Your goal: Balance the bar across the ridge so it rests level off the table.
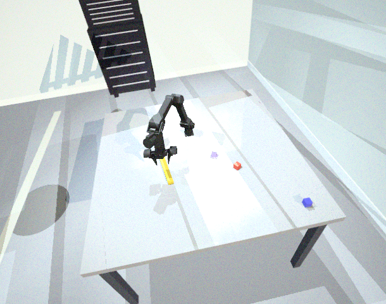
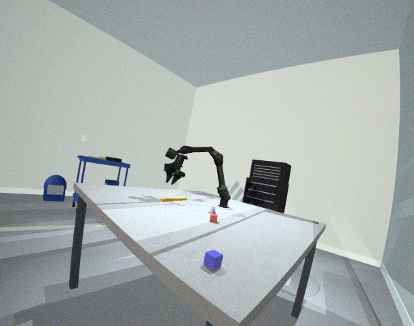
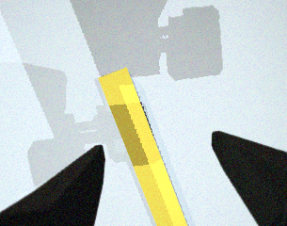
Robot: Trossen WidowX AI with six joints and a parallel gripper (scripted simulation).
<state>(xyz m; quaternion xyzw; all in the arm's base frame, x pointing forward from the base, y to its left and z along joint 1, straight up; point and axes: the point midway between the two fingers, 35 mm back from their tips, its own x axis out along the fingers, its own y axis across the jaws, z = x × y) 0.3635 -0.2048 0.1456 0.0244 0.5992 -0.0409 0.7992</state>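
The yellow bar lies 10 cm below my gripper tip, 6 cm behind it and 1 cm to the left of it. From my gripper tip the other things lie so: blue cube: 71 cm to the left, 37 cm ahead, 10 cm below; then red cube: 44 cm to the left, 10 cm below, 3 cm ahead.
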